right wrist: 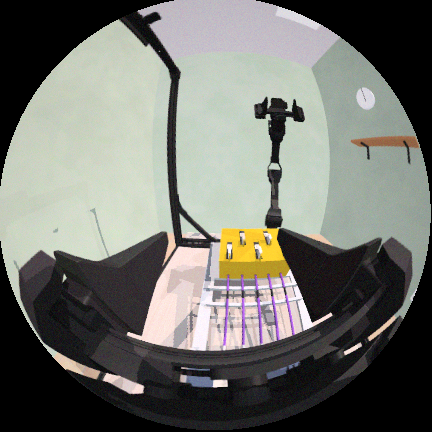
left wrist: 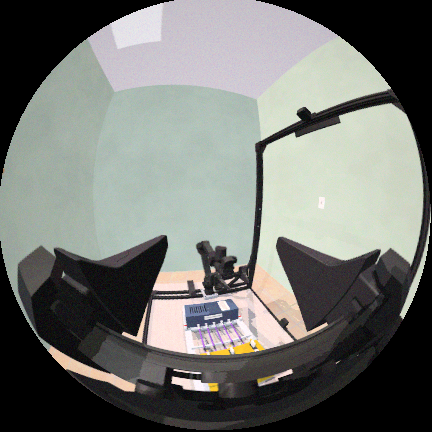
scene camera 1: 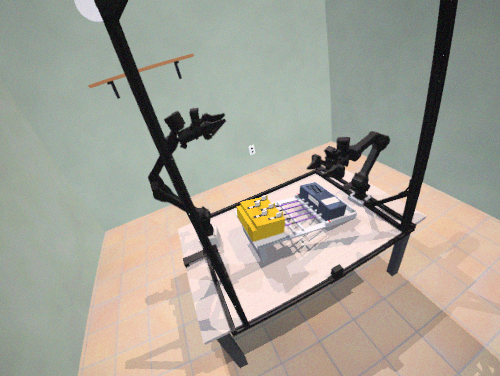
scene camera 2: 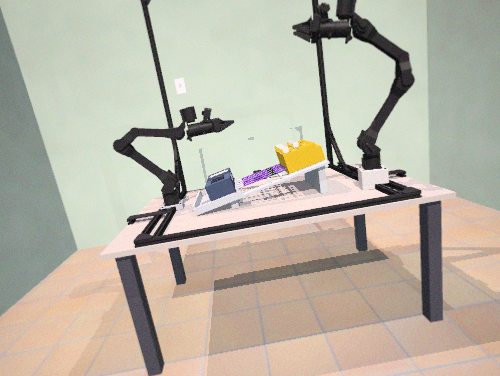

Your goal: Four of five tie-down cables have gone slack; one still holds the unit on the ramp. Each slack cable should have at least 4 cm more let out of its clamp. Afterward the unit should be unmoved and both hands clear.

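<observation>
The dark blue unit (scene camera 1: 320, 202) (scene camera 2: 220, 185) (left wrist: 210, 314) sits at the low end of the white ramp (scene camera 1: 343, 220) (scene camera 2: 216, 207) (right wrist: 202, 322). The yellow block (scene camera 1: 268, 229) (scene camera 2: 305, 158) (right wrist: 254, 270) stands at the high end, with several white lever clamps (right wrist: 258, 250) on top. Five purple cables (scene camera 2: 256, 177) (right wrist: 243, 315) run side by side between them; which are slack I cannot tell. My left gripper (scene camera 1: 224, 120) (scene camera 2: 294, 30) is open and empty, high above the table. My right gripper (scene camera 1: 310, 164) (scene camera 2: 232, 122) (right wrist: 224, 235) is open and empty, raised above the unit's end.
Black rails edge the pale table (scene camera 1: 295, 280) (scene camera 2: 150, 220). Tall black posts (scene camera 1: 434, 100) (left wrist: 259, 200) rise at its sides. A small black box (scene camera 1: 337, 271) sits on the near rail in scene camera 1. A grey support (scene camera 2: 316, 181) holds up the ramp's high end.
</observation>
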